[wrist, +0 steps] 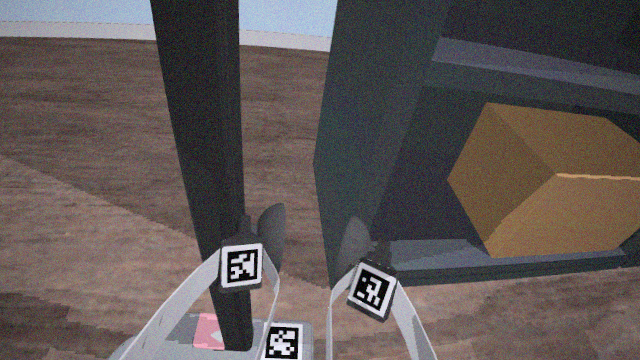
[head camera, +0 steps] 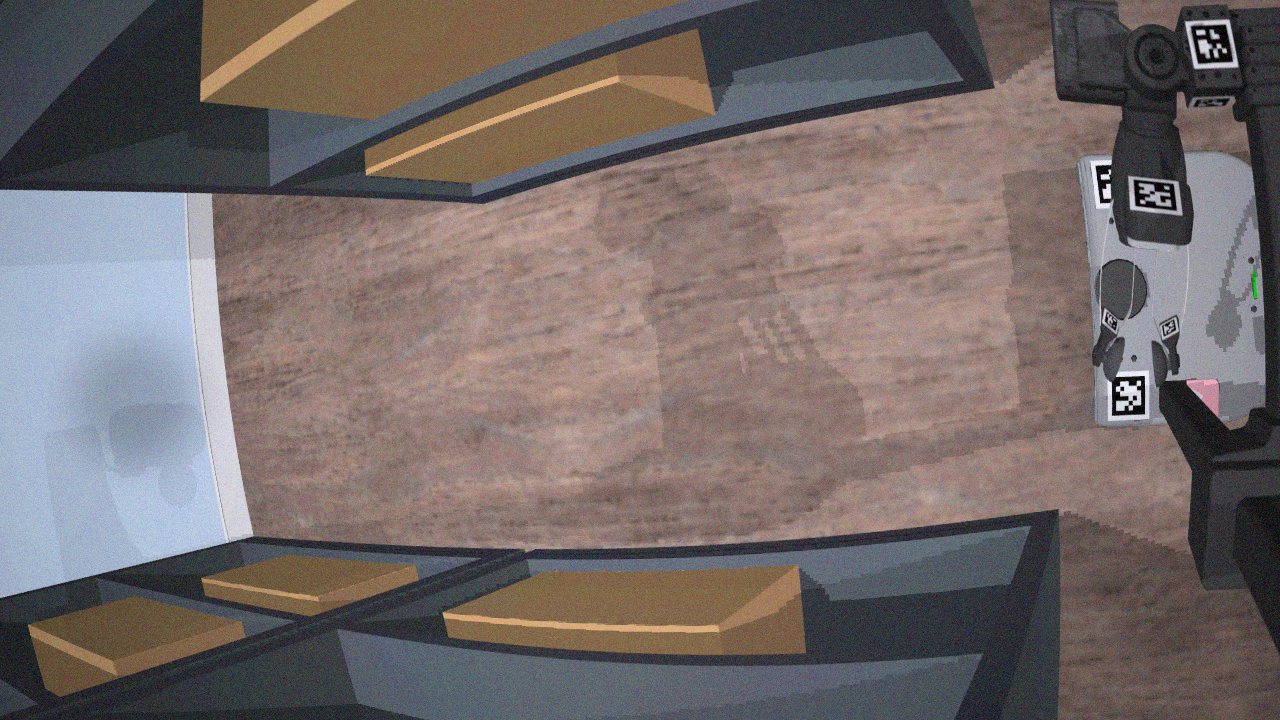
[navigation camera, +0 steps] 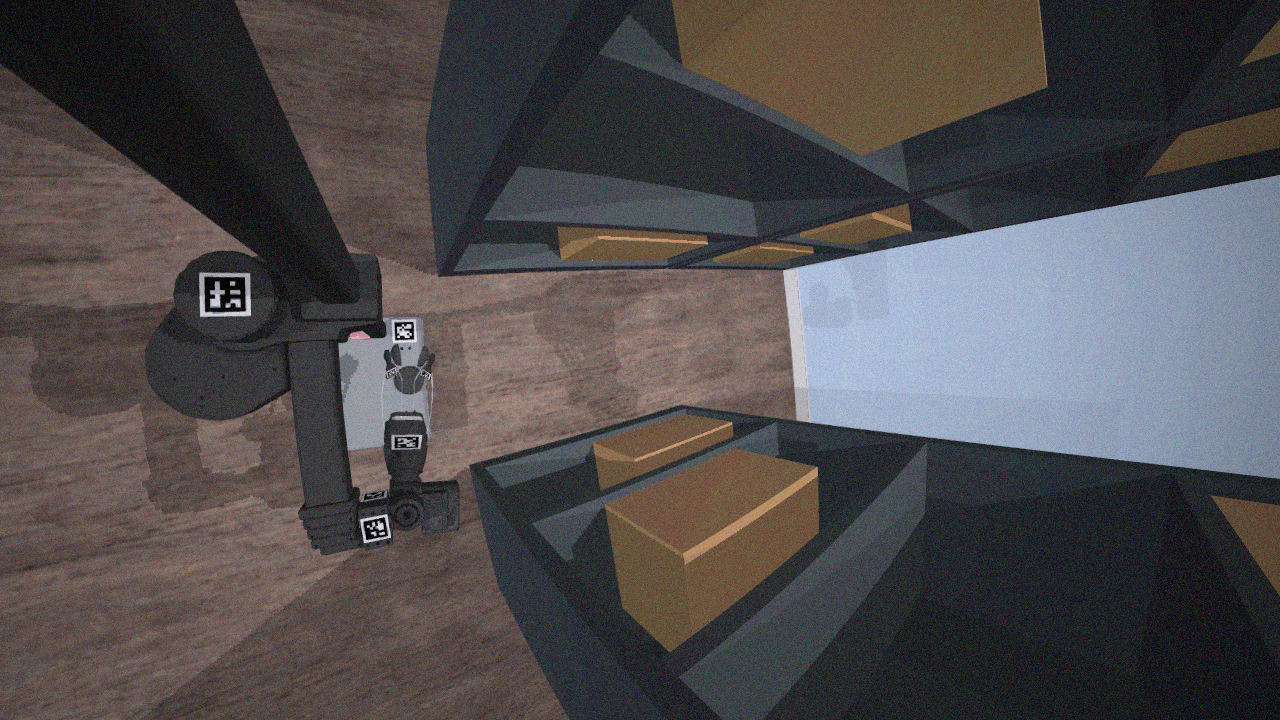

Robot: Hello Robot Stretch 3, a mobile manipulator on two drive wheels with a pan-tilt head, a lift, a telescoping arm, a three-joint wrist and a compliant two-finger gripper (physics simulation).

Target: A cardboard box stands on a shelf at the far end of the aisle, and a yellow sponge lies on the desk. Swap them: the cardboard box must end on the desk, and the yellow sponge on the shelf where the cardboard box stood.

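Places are measured from the robot's base along level axes (x back, y left, z down), in centimetres.
Pixels of known places: gripper, fingertip midpoint: (head camera: pixel 1133 380) (navigation camera: pixel 410 346); robot's base, origin of the base link: (head camera: pixel 1119 289) (navigation camera: pixel 407 377).
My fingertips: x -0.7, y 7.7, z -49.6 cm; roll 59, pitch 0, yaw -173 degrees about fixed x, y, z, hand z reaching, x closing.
Note:
For each thing: its top centre in the pictures, then the offset to it from my fingertips.
- low box, middle of its top: (head camera: pixel 583 714) (navigation camera: pixel 653 197) dx -69.8, dy +45.5, dz +14.9 cm
- large box, middle of its top: (navigation camera: pixel 766 563) dx -59.8, dy -49.9, dz -30.8 cm
My gripper (head camera: pixel 1136 360) (navigation camera: pixel 409 355) (wrist: pixel 313 233) is open, its two fingertips apart with nothing between them. It hangs above my light grey base (head camera: pixel 1199 232), at the right of the head view and the left of the navigation view. Several brown boxes stand in the shelf units, among them a low box (head camera: pixel 626 608) (navigation camera: pixel 644 248) and a large box (head camera: pixel 286 53) (navigation camera: pixel 716 519). I cannot tell whether any of them is the task's cardboard box. The yellow sponge and the desk do not show in these views.
Two dark shelf units stand on both sides of the aisle, one with an end post (head camera: pixel 1038 573), the other with an end panel (navigation camera: pixel 528 573). A brown box (wrist: pixel 580 215) sits in the unit right of my gripper. A pale blue wall (head camera: pixel 98 295) (navigation camera: pixel 1029 331) closes the aisle.

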